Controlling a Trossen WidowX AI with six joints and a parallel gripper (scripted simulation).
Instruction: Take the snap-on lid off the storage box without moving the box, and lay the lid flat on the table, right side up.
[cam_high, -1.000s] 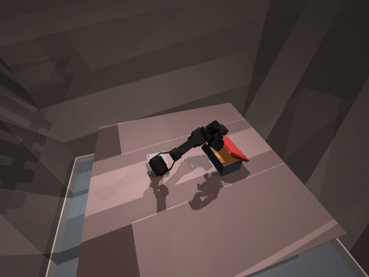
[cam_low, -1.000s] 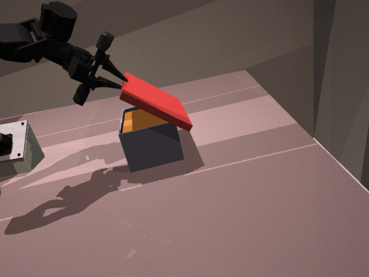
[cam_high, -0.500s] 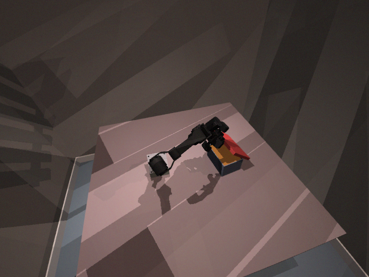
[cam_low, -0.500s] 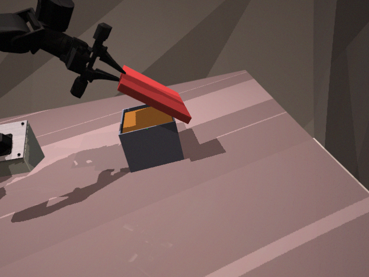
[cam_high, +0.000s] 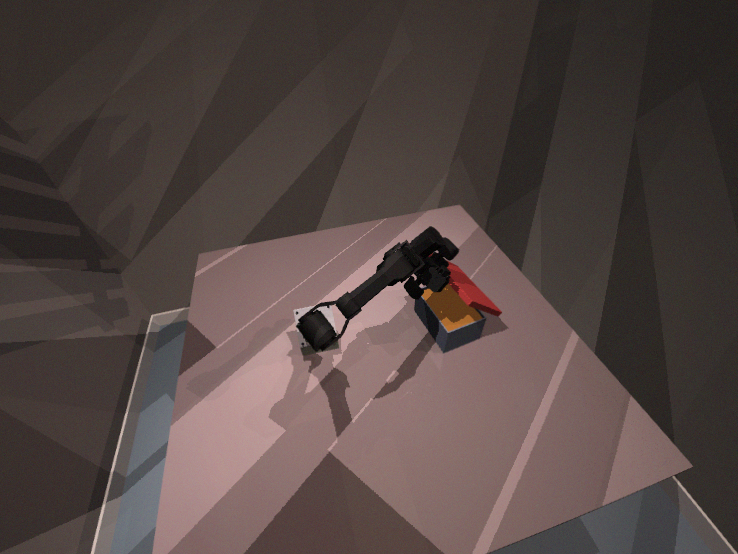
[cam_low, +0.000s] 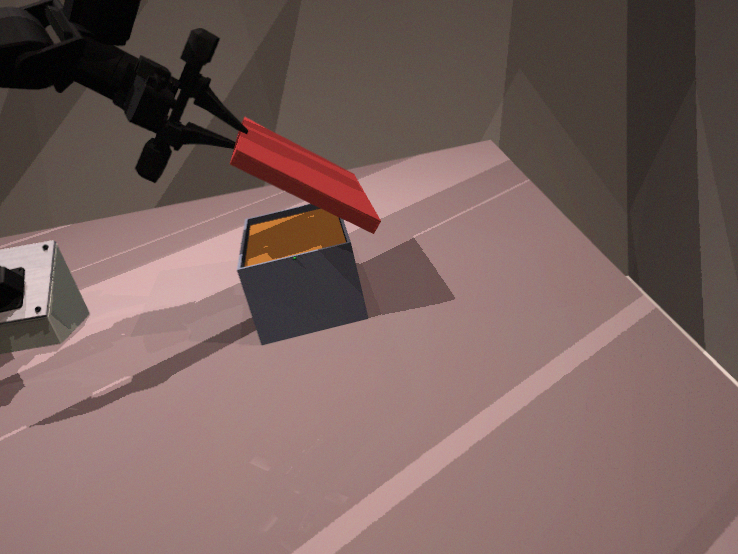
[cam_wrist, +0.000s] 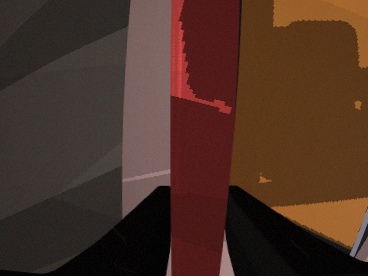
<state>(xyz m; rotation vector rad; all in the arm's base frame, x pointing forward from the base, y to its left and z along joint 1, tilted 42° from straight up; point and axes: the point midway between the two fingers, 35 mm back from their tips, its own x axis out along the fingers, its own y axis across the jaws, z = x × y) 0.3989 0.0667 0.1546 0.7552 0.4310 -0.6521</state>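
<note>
My gripper tip is 60 mm short of the red lid, 50 mm above it and 10 mm to the right of it. Round my gripper tip: storage box (180 mm below, 30 mm ahead).
</note>
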